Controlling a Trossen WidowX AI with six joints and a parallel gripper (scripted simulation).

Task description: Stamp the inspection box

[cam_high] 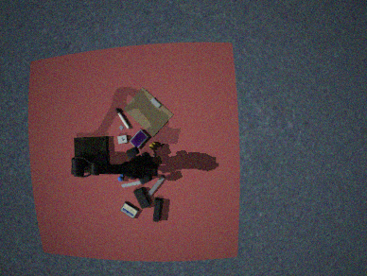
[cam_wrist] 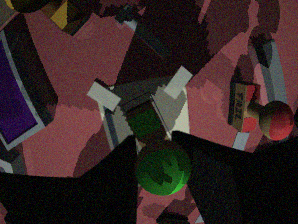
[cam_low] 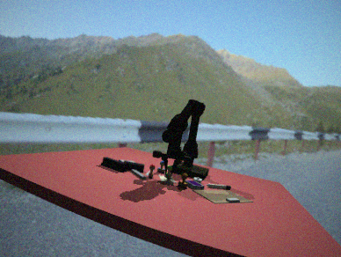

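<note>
Now: the white inspection card 1 cm behind my gripper tip, 1 cm to the right of it and 3 cm below it. Also, from my gripper tip: green-knobbed PASS stamp (right at my gripper tip); then yellow-knobbed stamp (7 cm ahead, 8 cm to the left, 1 cm below); then red-knobbed stamp (4 cm ahead, 8 cm to the right, 1 cm below).
</note>
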